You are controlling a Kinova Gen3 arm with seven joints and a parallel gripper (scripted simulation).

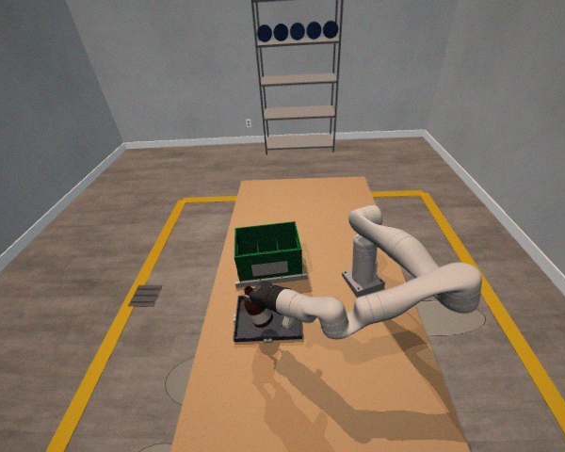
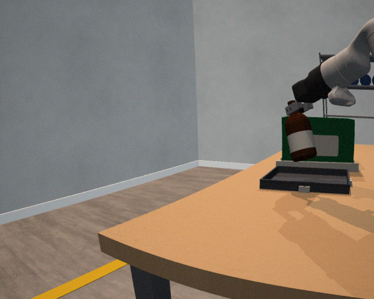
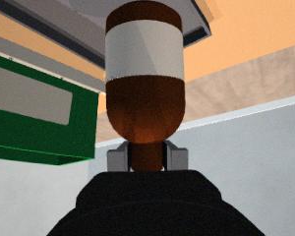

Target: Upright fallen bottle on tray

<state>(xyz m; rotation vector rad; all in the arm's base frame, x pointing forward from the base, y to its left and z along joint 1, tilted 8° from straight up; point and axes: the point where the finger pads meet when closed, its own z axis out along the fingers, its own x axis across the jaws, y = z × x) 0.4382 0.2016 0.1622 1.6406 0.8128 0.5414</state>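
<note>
Right now my hand is 50 mm above the brown bottle, 10 mm to the right of it and 10 mm past it. Also, from my hand: green crate: 300 mm to the right, 120 mm below, 50 mm behind; then dark tray: 190 mm below, 40 mm behind, 30 mm to the right.
</note>
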